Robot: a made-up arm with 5 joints.
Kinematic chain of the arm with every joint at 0, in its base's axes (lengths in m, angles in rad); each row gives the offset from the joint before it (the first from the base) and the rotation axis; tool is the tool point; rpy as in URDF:
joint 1: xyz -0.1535 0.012 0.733 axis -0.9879 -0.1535 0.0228
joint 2: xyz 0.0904 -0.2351 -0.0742 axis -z
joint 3: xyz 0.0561 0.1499 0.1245 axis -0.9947 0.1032 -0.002
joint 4: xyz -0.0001 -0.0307 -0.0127 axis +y
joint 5: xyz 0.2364 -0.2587 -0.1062 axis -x
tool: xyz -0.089 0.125 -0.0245 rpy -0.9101 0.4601 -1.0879
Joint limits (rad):
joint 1: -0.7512..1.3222
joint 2: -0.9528..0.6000
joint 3: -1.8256..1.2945
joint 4: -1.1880..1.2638
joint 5: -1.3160..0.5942
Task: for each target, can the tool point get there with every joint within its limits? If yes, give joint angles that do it. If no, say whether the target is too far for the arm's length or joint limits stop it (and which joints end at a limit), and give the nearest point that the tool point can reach.
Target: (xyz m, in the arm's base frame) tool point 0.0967 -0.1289 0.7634
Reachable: yes | joints -0.5453 -0.8028 0.2871 -0.5199 -0.7018
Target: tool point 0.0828 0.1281 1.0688
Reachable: yes | joints 1.0957 0.2219 0.7301 -0.7733 -0.8632
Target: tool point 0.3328 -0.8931 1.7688
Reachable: no: too far | nearest point 0.1203 -0.2924 1.0970 | short by 0.926 m
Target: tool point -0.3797 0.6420 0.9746
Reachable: no: joint limits stop it (at a limit: joint 2, joint 4, joint 5) | nearest point -0.1884 0.3016 0.8386 | short by 0.413 m
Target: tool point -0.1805 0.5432 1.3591
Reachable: no: joint limits stop it (at a limit: joint 1, joint 2, joint 4, joint 5) | nearest point -0.0295 0.2379 1.0956 | short by 0.431 m
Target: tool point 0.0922 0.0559 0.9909
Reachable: yes | joints 0.8322 -0.4586 1.0394 0.1563 -0.9246
